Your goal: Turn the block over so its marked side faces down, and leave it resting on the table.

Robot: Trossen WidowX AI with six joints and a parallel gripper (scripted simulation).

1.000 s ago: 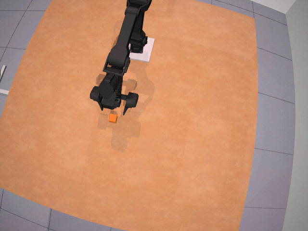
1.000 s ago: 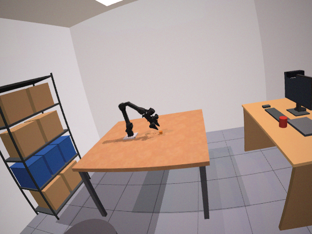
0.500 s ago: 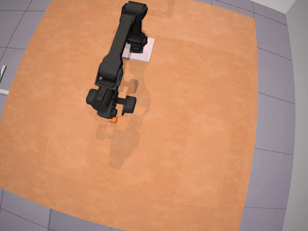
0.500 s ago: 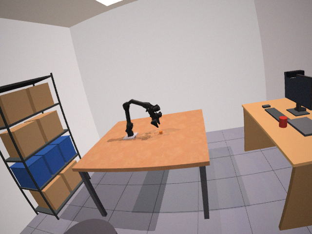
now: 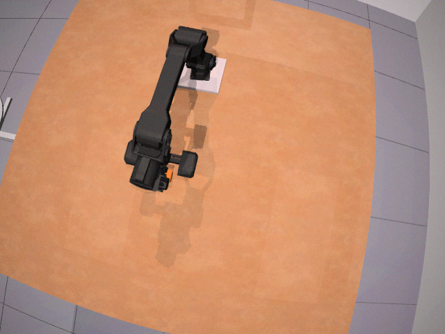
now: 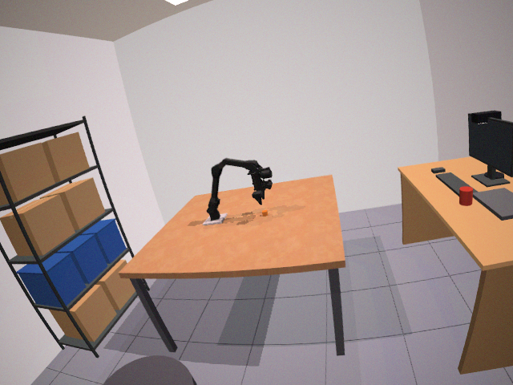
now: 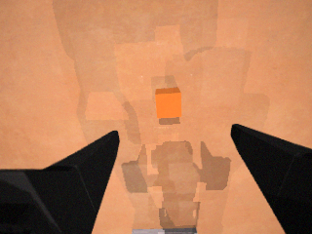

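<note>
My gripper tip is 8 cm above the orange block and 1 cm past it.
</note>
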